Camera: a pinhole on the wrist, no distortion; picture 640 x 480 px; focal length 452.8 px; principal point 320.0 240.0 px. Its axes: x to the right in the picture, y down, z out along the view. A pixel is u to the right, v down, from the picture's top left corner.
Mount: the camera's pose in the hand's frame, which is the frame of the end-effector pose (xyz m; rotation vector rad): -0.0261 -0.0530 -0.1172 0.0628 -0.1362 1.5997
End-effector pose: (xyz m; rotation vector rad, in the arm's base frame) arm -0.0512 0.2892 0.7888 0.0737 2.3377 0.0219
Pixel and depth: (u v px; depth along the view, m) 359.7 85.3 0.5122
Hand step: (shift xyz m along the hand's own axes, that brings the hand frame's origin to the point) 0.1243 -0.0683 0.4045
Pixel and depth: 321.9 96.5 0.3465
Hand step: 0.0681 -0.0923 0.2317
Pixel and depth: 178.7 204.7 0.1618
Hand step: -0.0190 -0.1232 0.0374
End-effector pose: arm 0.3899 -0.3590 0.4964 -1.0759 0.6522 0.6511
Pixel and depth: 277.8 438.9 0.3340
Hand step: -0.1863 -0.1303 0.2028
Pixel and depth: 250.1 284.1 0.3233
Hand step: -0.0702 -0.1443 0.1954
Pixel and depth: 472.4 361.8 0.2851
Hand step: -0.1186 0.0039 0.1736
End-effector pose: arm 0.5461 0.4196 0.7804 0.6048 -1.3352 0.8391
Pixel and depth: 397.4 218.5 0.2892
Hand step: -0.0269 -0.0402 0.1762
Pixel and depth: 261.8 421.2 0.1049
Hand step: -0.0722 -0.0808 -0.0170
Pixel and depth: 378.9 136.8 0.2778
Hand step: 0.0235 -0.0505 0.1657
